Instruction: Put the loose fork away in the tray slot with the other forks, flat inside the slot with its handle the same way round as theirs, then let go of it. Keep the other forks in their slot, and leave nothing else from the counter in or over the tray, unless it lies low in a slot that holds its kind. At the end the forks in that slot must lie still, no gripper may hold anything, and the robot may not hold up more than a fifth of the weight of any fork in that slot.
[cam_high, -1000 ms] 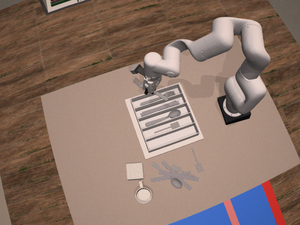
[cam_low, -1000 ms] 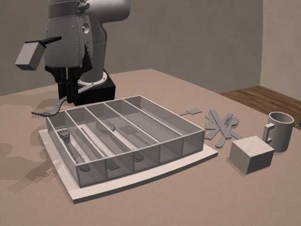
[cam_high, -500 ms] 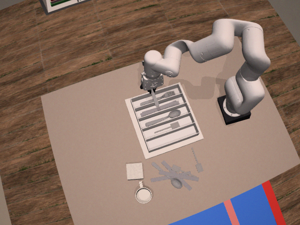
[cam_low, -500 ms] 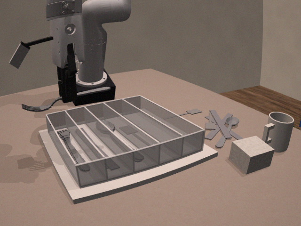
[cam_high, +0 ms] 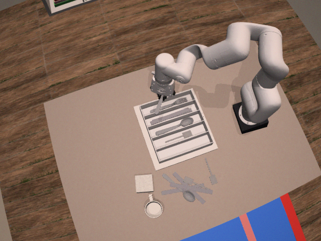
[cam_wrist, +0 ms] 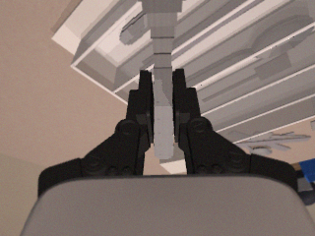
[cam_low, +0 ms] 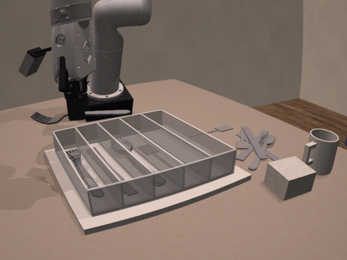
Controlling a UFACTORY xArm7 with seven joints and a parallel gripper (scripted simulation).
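Right now my hand is 50 mm past the tray, 110 mm to the right of it and 110 mm above it. From my hand the other things lie so: mug: 110 mm ahead, 500 mm to the left, 130 mm below; block: 140 mm ahead, 380 mm to the left, 140 mm below.
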